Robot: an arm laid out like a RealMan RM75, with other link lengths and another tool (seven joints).
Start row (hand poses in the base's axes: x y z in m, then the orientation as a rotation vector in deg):
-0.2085, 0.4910, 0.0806, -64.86, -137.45, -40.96
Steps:
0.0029, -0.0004, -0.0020, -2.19, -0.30, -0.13
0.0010, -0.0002, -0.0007, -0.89, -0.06, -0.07
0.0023, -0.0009, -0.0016, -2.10, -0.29, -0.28
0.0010, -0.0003, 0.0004, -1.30, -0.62, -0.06
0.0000, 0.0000, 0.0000, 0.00, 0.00, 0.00
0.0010, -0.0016, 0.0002, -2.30, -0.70, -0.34
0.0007, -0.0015, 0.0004, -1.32, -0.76, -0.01
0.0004, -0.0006, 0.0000, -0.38, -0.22, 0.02
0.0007, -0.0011, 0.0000, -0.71, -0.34, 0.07
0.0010, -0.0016, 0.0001, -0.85, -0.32, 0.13
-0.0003, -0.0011, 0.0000, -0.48, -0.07, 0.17
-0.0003, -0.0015, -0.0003, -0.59, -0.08, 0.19
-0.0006, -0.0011, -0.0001, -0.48, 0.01, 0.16
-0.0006, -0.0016, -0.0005, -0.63, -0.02, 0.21
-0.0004, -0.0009, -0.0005, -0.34, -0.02, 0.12
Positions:
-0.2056, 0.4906, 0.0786, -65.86, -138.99, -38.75
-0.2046, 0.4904, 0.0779, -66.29, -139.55, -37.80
-0.2023, 0.4895, 0.0763, -67.44, -140.92, -35.68
-0.2013, 0.4892, 0.0767, -67.99, -142.17, -34.64
-0.2013, 0.4892, 0.0767, -67.99, -142.17, -34.64
-0.2003, 0.4876, 0.0769, -69.27, -143.94, -32.53
-0.1996, 0.4861, 0.0773, -69.76, -145.33, -31.52
-0.1992, 0.4855, 0.0773, -69.87, -145.74, -31.22
-0.1985, 0.4844, 0.0773, -70.03, -146.46, -30.60
-0.1975, 0.4828, 0.0774, -70.15, -147.27, -29.77
-0.1978, 0.4817, 0.0774, -70.08, -147.68, -29.20
-0.1981, 0.4802, 0.0771, -70.02, -148.17, -28.49
-0.1987, 0.4791, 0.0770, -69.96, -148.51, -27.86
-0.1993, 0.4775, 0.0765, -69.88, -148.98, -27.05
-0.1997, 0.4766, 0.0760, -69.83, -149.24, -26.62

